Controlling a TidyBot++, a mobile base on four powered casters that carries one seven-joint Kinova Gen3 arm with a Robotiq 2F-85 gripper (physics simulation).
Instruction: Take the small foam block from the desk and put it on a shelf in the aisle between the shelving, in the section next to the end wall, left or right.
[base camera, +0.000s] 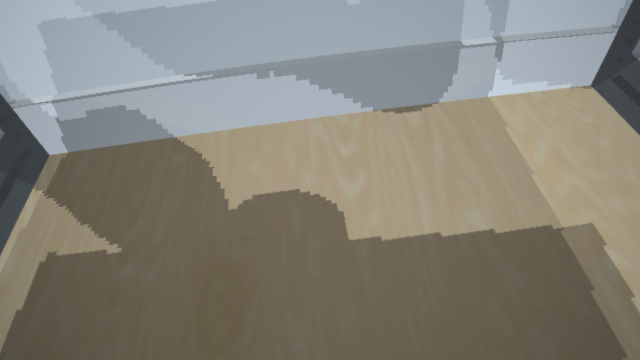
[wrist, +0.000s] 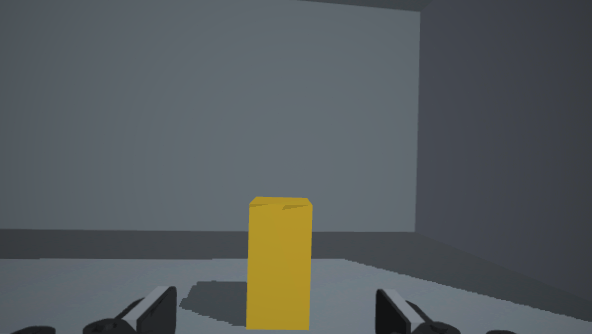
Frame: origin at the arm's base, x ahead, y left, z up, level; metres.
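Where they show: gripper, fingertip midpoint: (wrist: 276, 310).
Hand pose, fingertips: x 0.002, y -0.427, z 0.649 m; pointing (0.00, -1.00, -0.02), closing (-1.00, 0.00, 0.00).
Note:
Things, the pixels of their top centre, and the offset from my fingertips. "*": a spot on its surface instead. Level surfaces: height alone.
- yellow foam block, top centre: (wrist: 281, 200) dx +0.000, dy -0.130, dz +0.035 m
- light grey shelf board, surface height: dz -0.055 m
- pale shelving face, surface spot: (base camera: 240, 100) * dx +0.524, dy +0.540, dz -1.000 m
- wooden floor, surface height: dz -1.046 m
The yellow foam block (wrist: 279, 267) stands upright on a light grey shelf board (wrist: 100, 285) in the wrist view, with its shadow to its left. My gripper (wrist: 276, 310) is open and empty, its two fingers wide apart at the bottom of the wrist view. The block shows between the fingers in the picture and stands ahead of them, apart from both. The block and the gripper do not show in the base camera view.
A grey back panel (wrist: 210, 120) rises behind the block, and a darker side wall (wrist: 505, 140) stands on the right. In the base camera view, a pale shelving face (base camera: 240, 100) rises from the wooden floor (base camera: 425, 175), with dark posts (base camera: 20, 145) at both sides. Shadows fall across both.

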